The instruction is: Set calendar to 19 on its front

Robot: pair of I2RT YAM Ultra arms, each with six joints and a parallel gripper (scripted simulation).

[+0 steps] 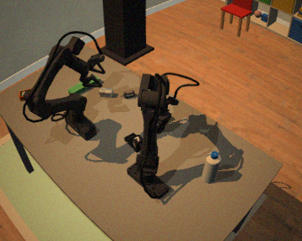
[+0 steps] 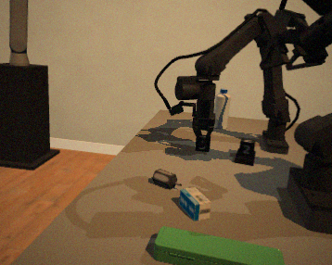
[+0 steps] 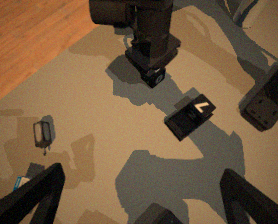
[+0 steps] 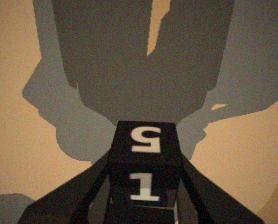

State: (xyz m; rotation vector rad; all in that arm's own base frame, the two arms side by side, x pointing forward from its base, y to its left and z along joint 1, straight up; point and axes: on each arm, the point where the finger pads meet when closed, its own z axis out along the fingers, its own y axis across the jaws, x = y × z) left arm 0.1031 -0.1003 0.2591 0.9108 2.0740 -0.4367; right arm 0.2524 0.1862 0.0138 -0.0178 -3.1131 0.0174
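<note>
Right now the black cube is 140 mm behind my right hand. From my right hand the other things lie so: blue-and-white box (390 mm to the left, 10 mm below); green box (50 mm behind, 540 mm to the left, 20 mm below); dark grey object (70 mm ahead, 290 mm to the left, 20 mm below).
</note>
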